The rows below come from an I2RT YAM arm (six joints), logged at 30 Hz.
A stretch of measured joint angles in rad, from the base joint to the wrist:
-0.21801 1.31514 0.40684 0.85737 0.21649 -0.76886
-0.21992 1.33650 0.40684 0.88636 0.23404 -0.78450
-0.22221 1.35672 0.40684 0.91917 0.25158 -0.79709
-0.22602 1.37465 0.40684 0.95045 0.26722 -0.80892
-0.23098 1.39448 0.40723 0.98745 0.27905 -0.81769
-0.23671 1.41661 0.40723 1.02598 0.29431 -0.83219
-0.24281 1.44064 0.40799 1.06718 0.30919 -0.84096
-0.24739 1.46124 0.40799 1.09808 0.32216 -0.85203
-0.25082 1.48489 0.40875 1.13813 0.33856 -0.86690
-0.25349 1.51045 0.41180 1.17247 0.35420 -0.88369
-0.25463 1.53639 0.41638 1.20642 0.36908 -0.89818
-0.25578 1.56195 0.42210 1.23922 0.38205 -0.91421
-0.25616 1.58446 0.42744 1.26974 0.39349 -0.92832
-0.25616 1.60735 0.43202 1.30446 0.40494 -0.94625
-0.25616 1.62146 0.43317 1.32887 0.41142 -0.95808
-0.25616 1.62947 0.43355 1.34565 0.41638 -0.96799
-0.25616 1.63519 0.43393 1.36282 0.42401 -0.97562
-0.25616 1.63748 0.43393 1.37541 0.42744 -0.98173
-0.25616 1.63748 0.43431 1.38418 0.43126 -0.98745
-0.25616 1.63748 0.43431 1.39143 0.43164 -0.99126
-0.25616 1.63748 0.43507 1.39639 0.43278 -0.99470
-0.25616 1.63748 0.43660 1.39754 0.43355 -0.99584
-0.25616 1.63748 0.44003 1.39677 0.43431 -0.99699
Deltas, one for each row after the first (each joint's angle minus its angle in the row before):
-0.00191 0.02136 0.00000 0.02899 0.01755 -0.01564
-0.00229 0.02022 0.00000 0.03281 0.01754 -0.01259
-0.00381 0.01793 0.00000 0.03128 0.01564 -0.01183
-0.00496 0.01983 0.00039 0.03700 0.01183 -0.00877
-0.00573 0.02213 0.00000 0.03853 0.01526 -0.01450
-0.00610 0.02403 0.00076 0.04120 0.01488 -0.00877
-0.00458 0.02060 0.00000 0.03090 0.01297 -0.01107
-0.00343 0.02365 0.00076 0.04005 0.01640 -0.01487
-0.00267 0.02556 0.00305 0.03434 0.01564 -0.01679
-0.00114 0.02594 0.00458 0.03395 0.01488 -0.01449
-0.00115 0.02556 0.00572 0.03280 0.01297 -0.01603
-0.00038 0.02251 0.00534 0.03052 0.01144 -0.01411
0.00000 0.02289 0.00458 0.03472 0.01145 -0.01793
0.00000 0.01411 0.00115 0.02441 0.00648 -0.01183
0.00000 0.00801 0.00038 0.01678 0.00496 -0.00991
0.00000 0.00572 0.00038 0.01717 0.00763 -0.00763
0.00000 0.00229 0.00000 0.01259 0.00343 -0.00611
0.00000 0.00000 0.00038 0.00877 0.00382 -0.00572
0.00000 0.00000 0.00000 0.00725 0.00038 -0.00381
0.00000 0.00000 0.00076 0.00496 0.00114 -0.00344
0.00000 0.00000 0.00153 0.00115 0.00077 -0.00114
0.00000 0.00000 0.00343 -0.00077 0.00076 -0.00115

